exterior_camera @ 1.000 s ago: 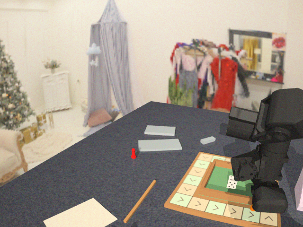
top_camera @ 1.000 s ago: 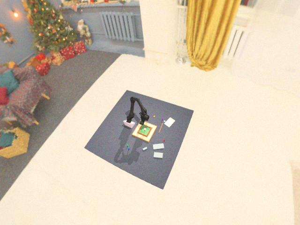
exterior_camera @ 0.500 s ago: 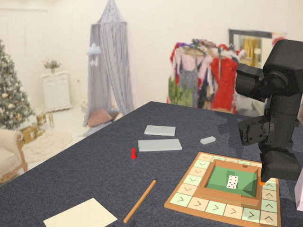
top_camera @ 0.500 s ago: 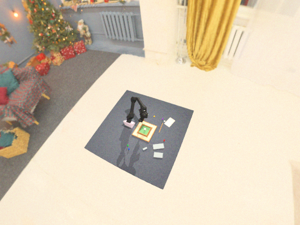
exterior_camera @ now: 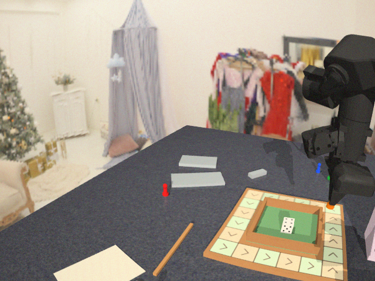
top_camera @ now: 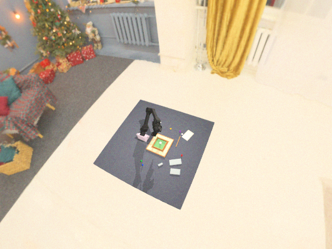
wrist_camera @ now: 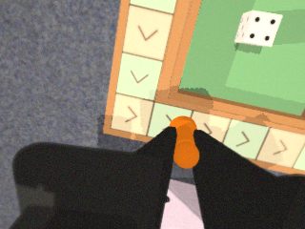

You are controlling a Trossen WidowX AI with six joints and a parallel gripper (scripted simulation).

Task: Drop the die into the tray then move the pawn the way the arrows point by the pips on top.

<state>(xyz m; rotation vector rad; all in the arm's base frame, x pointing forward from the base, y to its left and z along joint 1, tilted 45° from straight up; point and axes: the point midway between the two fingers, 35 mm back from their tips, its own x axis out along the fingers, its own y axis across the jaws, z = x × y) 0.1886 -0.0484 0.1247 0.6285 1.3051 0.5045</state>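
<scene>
Right now my gripper tip is 130 mm above the green tray, 80 mm to the left of it and 60 mm short of it. Round my gripper tip: orange pawn (10 mm above); white die (110 mm below, 70 mm to the right, 60 mm ahead); yellow piece (210 mm to the left, 130 mm below, 120 mm ahead).
</scene>
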